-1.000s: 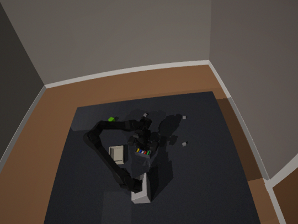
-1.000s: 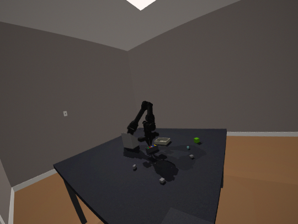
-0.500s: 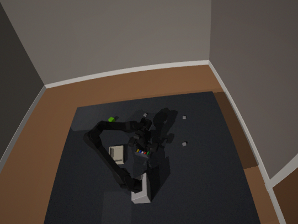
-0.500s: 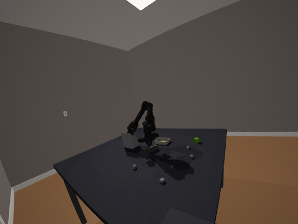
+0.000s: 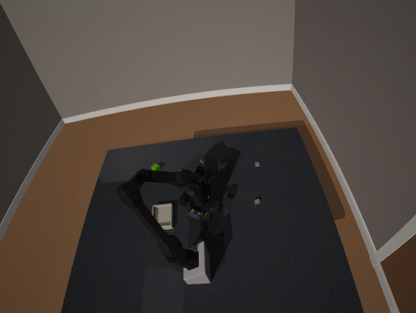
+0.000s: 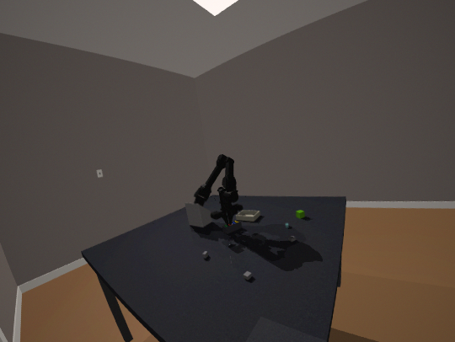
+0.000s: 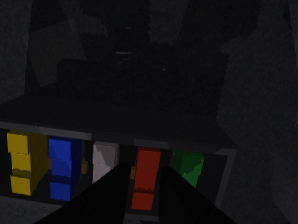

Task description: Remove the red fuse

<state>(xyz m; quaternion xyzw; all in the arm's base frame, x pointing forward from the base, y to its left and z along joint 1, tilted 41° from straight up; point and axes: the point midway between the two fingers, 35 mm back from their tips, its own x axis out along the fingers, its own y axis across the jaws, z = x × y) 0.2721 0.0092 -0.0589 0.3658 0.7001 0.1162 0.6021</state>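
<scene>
The green fuse is 2 cm to the right of my gripper tip, 1 cm below it and 1 cm behind it. Also, from my gripper tip: white fuse: 2 cm to the left, 1 cm below; red fuse: 1 cm below; blue fuse: 3 cm to the left, 1 cm below, 1 cm ahead.
</scene>
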